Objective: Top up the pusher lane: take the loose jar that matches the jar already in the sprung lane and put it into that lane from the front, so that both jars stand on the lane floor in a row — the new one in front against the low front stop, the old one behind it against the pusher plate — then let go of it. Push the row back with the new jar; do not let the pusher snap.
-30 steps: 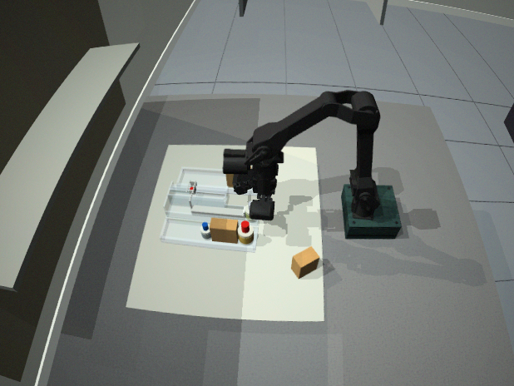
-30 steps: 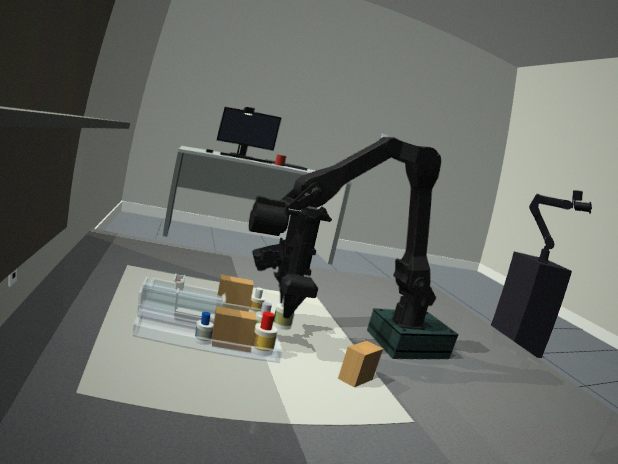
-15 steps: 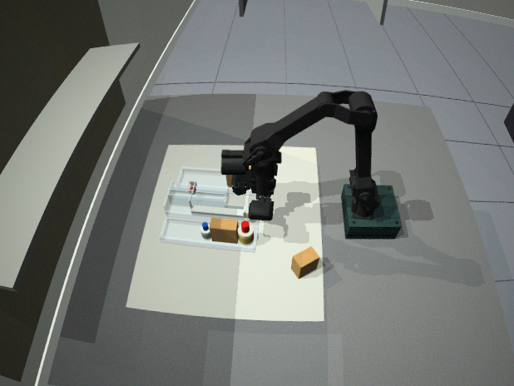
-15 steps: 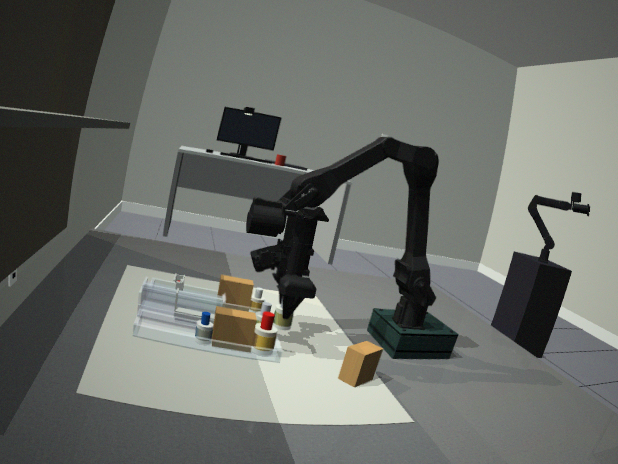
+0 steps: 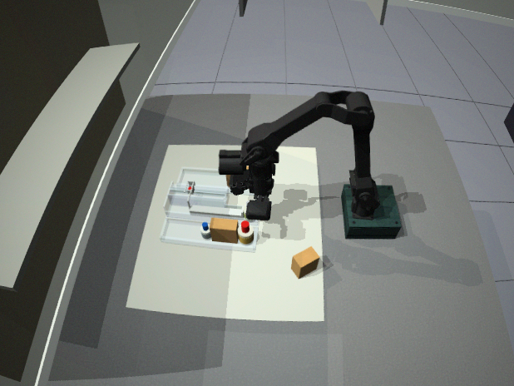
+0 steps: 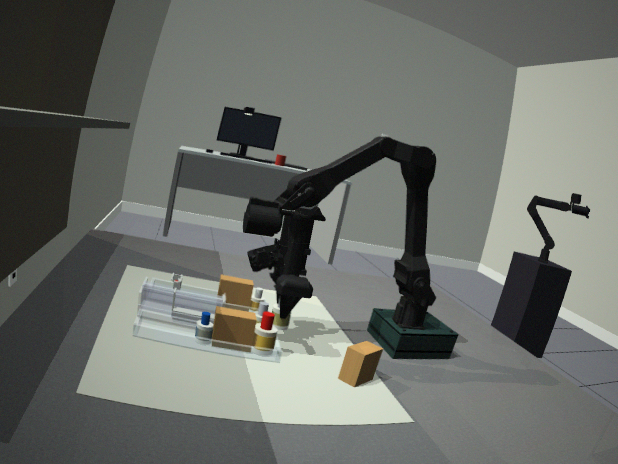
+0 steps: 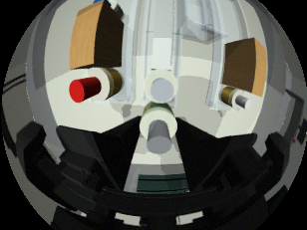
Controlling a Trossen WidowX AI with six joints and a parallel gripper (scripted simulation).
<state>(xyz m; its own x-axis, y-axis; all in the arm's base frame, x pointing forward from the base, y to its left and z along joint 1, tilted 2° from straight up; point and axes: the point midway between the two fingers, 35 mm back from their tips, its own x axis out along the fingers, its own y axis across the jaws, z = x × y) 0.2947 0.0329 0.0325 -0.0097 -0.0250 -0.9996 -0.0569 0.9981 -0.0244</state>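
Right now my gripper tip is 40 mm short of the small jar, 130 mm to the left of it and 20 mm above it. The rest, counted from my gripper tip: red mark 220 mm ahead, 30 mm to the right, 10 mm above.
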